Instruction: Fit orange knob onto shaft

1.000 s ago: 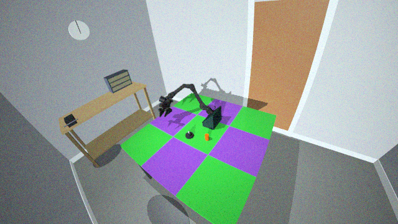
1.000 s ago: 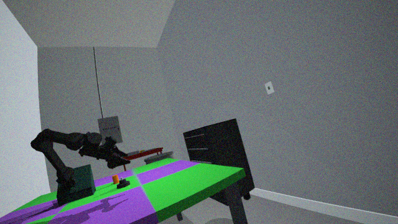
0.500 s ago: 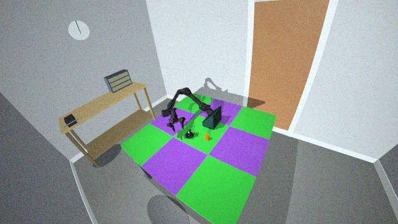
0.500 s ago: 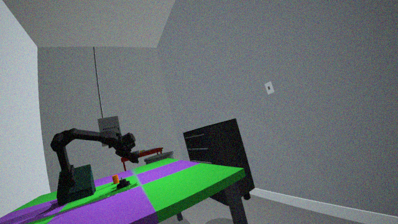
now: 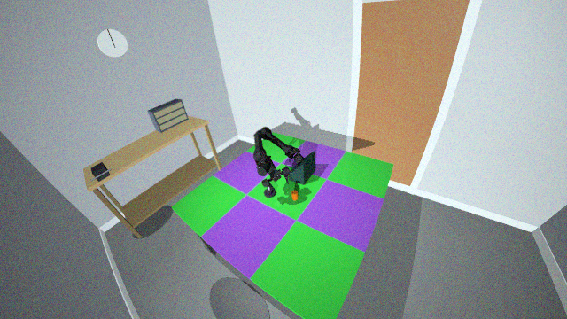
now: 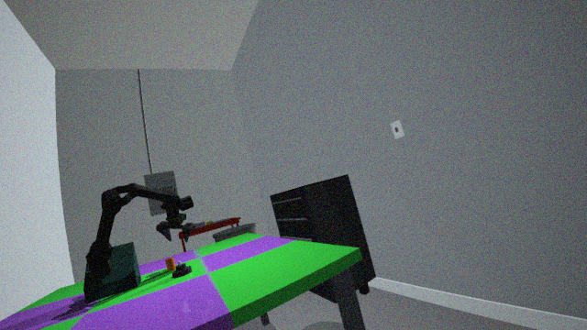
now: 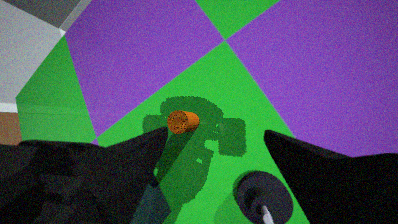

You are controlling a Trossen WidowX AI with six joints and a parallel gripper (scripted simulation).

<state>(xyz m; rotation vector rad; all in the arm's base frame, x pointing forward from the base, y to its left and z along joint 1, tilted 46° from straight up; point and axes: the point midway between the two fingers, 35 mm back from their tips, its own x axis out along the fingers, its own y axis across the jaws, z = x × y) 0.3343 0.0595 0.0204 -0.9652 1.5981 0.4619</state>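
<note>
The orange knob is 9 cm below my gripper tip, 6 cm behind it and 5 cm to the left of it. Round my gripper tip: pedestal: 13 cm to the right, 11 cm below, 2 cm behind.
</note>
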